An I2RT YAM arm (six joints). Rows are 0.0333 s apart.
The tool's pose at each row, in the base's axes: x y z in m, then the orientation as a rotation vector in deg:
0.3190, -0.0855, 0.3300, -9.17, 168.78, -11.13
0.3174, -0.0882, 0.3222, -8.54, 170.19, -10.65
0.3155, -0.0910, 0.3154, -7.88, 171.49, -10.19
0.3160, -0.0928, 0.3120, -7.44, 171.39, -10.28
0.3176, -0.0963, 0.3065, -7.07, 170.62, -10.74
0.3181, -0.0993, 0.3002, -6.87, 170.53, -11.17
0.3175, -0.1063, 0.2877, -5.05, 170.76, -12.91
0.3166, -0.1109, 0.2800, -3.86, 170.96, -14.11
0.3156, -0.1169, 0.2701, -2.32, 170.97, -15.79
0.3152, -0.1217, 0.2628, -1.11, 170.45, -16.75
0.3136, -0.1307, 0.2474, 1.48, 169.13, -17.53
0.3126, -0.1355, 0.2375, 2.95, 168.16, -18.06
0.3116, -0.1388, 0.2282, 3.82, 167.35, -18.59
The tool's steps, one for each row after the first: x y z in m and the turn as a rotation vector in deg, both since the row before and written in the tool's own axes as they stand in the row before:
0.0033, -0.0014, 0.0076, -0.41, 1.35, 0.42
0.0032, -0.0017, 0.0067, -0.38, 1.25, 0.43
0.0001, -0.0014, 0.0036, 0.09, -0.09, 0.29
-0.0005, -0.0029, 0.0060, 0.38, -0.73, 0.24
0.0007, -0.0022, 0.0066, 0.30, -0.05, 0.11
0.0031, -0.0052, 0.0130, 1.23, 0.41, 1.10
0.0023, -0.0033, 0.0081, 0.84, 0.34, 0.71
0.0027, -0.0042, 0.0105, 1.18, 0.23, 0.93
0.0016, -0.0034, 0.0079, 0.73, -0.36, 0.79
0.0041, -0.0058, 0.0164, 0.75, -1.06, 1.79
0.0027, -0.0027, 0.0104, 0.50, -0.79, 1.04
0.0027, -0.0014, 0.0094, 0.46, -0.67, 0.63

